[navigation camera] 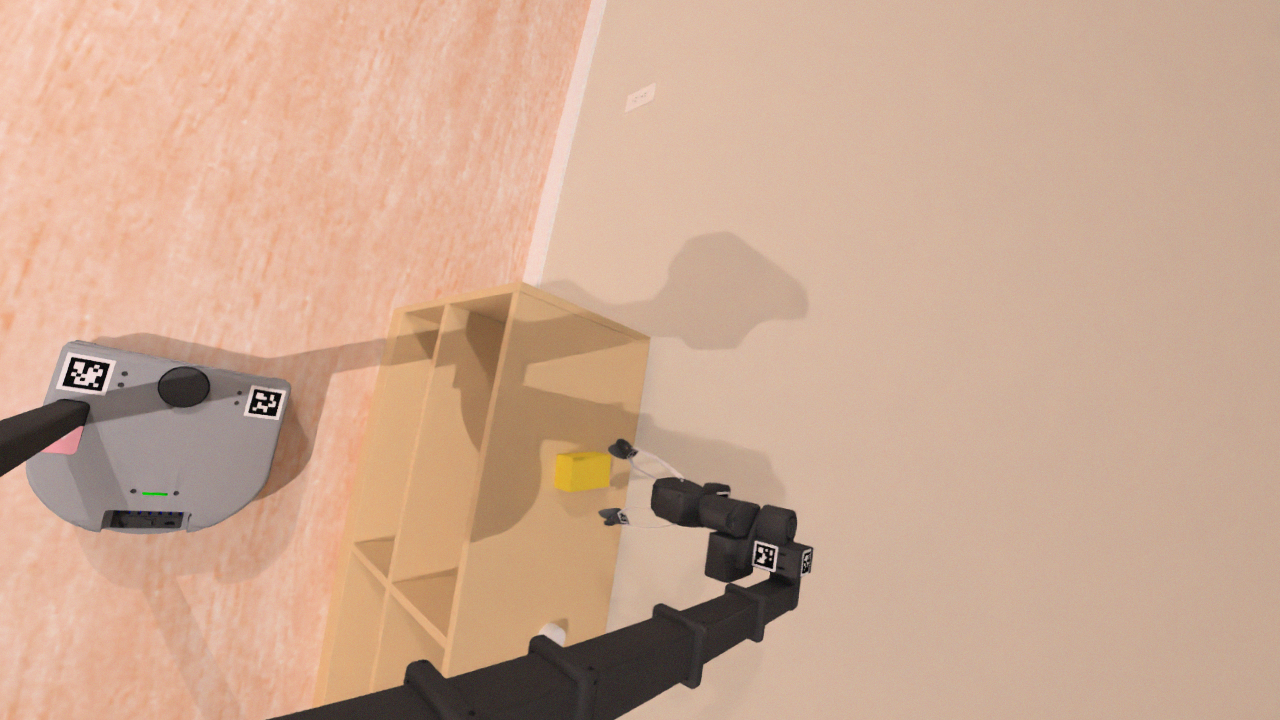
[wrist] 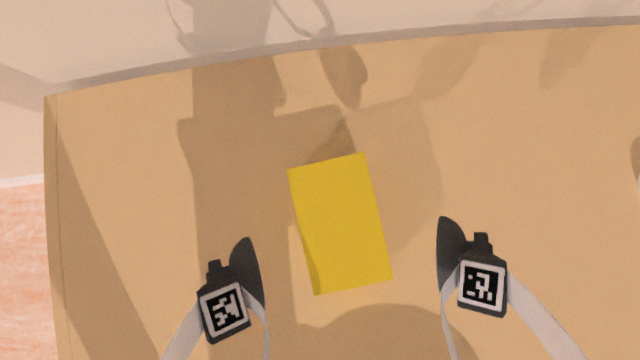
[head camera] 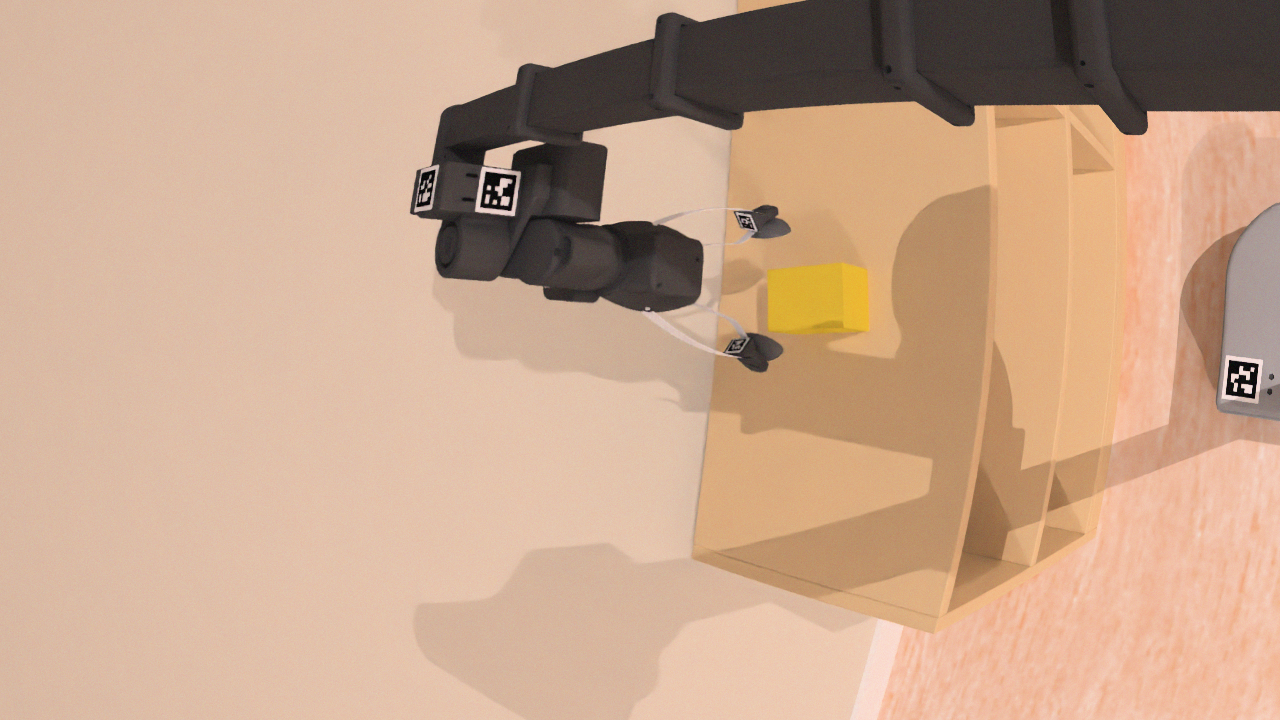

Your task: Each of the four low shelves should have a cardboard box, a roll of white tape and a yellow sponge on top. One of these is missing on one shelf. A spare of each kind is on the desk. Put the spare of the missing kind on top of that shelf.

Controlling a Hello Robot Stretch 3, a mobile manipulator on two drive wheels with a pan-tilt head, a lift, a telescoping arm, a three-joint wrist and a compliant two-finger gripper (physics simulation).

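Places are measured from the robot's base along level axes (x ahead, y up, z right), in metres.
Pixels of known places: gripper, fingertip midpoint: point(navigation camera: 608, 479) point(head camera: 777, 289); robot's base, origin of the base link: point(navigation camera: 184, 385).
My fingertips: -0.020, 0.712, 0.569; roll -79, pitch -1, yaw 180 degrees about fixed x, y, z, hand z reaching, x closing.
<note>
Ahead of a thing's pixels: the offset from my fingertips to its middle, as dx, dy, dz. Level surfaces: height alone.
A yellow sponge @[+0.003, -0.079, +0.013] point(head camera: 805, 299) point(navigation camera: 581, 471) point(wrist: 341, 225) rests on top of the low wooden shelf @[dy -0.102] point(head camera: 805, 501) point(navigation camera: 572, 358) point(wrist: 525, 150). My gripper point(head camera: 760, 288) point(navigation camera: 615, 483) point(wrist: 346, 252) is open and empty, its fingers wide apart. It hangs above the shelf top near the wall side, higher than the sponge and apart from it. White tape @[-0.318, -0.090, +0.014] point(navigation camera: 553, 634) shows in part on the same shelf top, partly hidden behind the arm in the navigation view. A cardboard box and the desk do not show in these views.
The wall point(head camera: 223, 358) point(navigation camera: 984, 268) runs along the back of the shelf. My telescoping arm point(head camera: 805, 62) point(navigation camera: 617, 653) reaches over the shelf and hides part of it. My grey base point(head camera: 1257, 304) point(navigation camera: 214, 447) stands on the floor in front of the shelf's open compartments.
</note>
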